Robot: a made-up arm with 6 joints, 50 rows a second.
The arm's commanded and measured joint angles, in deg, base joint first. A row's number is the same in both.
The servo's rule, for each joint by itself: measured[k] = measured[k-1] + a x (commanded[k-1-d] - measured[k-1]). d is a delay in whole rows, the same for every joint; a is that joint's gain. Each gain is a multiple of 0.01, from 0.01 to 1. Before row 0 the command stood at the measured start. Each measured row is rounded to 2 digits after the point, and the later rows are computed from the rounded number. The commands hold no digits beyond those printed.
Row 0, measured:
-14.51, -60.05, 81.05, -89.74, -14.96, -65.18
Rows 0 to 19, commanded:
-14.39, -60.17, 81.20, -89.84, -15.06, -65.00
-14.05, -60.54, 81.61, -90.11, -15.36, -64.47
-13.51, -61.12, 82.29, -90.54, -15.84, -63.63
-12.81, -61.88, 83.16, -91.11, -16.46, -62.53
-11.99, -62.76, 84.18, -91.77, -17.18, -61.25
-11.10, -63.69, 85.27, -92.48, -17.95, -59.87
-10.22, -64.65, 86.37, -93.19, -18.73, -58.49
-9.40, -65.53, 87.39, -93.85, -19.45, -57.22
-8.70, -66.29, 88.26, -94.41, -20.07, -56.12
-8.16, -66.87, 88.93, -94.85, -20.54, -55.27
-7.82, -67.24, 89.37, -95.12, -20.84, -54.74
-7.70, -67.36, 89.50, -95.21, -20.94, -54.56
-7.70, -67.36, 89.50, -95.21, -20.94, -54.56
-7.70, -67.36, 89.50, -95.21, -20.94, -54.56
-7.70, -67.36, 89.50, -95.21, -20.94, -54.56
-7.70, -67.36, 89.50, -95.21, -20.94, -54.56
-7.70, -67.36, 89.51, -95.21, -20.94, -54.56
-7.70, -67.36, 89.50, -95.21, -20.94, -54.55
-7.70, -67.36, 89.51, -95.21, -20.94, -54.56
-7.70, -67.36, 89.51, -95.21, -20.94, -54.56
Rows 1 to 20, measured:
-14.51, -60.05, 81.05, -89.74, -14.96, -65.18
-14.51, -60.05, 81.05, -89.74, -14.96, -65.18
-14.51, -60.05, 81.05, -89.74, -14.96, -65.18
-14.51, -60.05, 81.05, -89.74, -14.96, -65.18
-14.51, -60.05, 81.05, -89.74, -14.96, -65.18
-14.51, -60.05, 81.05, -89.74, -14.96, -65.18
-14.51, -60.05, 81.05, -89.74, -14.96, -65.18
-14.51, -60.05, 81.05, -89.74, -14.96, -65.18
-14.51, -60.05, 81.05, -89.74, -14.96, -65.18
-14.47, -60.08, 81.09, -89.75, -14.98, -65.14
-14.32, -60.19, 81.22, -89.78, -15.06, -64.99
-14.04, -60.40, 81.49, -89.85, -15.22, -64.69
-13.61, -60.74, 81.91, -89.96, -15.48, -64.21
-13.04, -61.20, 82.48, -90.12, -15.84, -63.56
-12.36, -61.77, 83.18, -90.33, -16.28, -62.75
-11.61, -62.43, 83.98, -90.59, -16.79, -61.81
-10.84, -63.14, 84.83, -90.88, -17.35, -60.80
-10.09, -63.86, 85.69, -91.20, -17.92, -59.77
-9.41, -64.55, 86.50, -91.53, -18.47, -58.78
-8.85, -65.17, 87.22, -91.85, -18.97, -57.89
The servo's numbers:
d 9
a 0.35 0.23 0.25 0.09 0.21 0.22

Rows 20 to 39, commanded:
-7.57, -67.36, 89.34, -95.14, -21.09, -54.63
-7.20, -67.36, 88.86, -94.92, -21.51, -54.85
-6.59, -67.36, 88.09, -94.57, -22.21, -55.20
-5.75, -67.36, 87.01, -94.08, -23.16, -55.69
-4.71, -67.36, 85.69, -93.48, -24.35, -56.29
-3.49, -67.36, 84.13, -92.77, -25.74, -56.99
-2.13, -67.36, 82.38, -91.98, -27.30, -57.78
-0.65, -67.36, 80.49, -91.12, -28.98, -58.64
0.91, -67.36, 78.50, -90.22, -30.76, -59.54
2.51, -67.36, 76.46, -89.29, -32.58, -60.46
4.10, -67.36, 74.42, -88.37, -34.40, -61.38
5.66, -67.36, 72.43, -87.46, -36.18, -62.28
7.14, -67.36, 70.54, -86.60, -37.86, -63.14
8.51, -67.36, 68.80, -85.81, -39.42, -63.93
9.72, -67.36, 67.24, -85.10, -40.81, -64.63
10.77, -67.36, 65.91, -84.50, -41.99, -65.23
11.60, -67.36, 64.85, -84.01, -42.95, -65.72
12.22, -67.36, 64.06, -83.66, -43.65, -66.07
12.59, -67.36, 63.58, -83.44, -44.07, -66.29
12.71, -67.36, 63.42, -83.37, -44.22, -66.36
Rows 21 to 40, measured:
-8.45, -65.67, 87.79, -92.15, -19.38, -57.16
-8.19, -66.06, 88.22, -92.43, -19.71, -56.59
-8.02, -66.36, 88.54, -92.68, -19.97, -56.14
-7.91, -66.59, 88.78, -92.91, -20.17, -55.79
-7.84, -66.77, 88.96, -93.12, -20.33, -55.52
-7.79, -66.91, 89.10, -93.31, -20.46, -55.31
-7.76, -67.01, 89.20, -93.48, -20.56, -55.14
-7.74, -67.09, 89.28, -93.64, -20.64, -55.01
-7.73, -67.15, 89.34, -93.78, -20.70, -54.91
-7.67, -67.20, 89.34, -93.90, -20.78, -54.85
-7.51, -67.24, 89.22, -93.99, -20.93, -54.85
-7.19, -67.27, 88.94, -94.04, -21.20, -54.93
-6.69, -67.29, 88.46, -94.04, -21.61, -55.10
-6.00, -67.31, 87.77, -93.99, -22.19, -55.36
-5.12, -67.32, 86.86, -93.88, -22.94, -55.72
-4.07, -67.33, 85.74, -93.71, -23.86, -56.17
-2.87, -67.34, 84.43, -93.48, -24.94, -56.71
-1.55, -67.34, 82.95, -93.19, -26.16, -57.33
-0.13, -67.34, 81.33, -92.84, -27.51, -58.02
1.35, -67.34, 79.60, -92.44, -28.96, -58.76

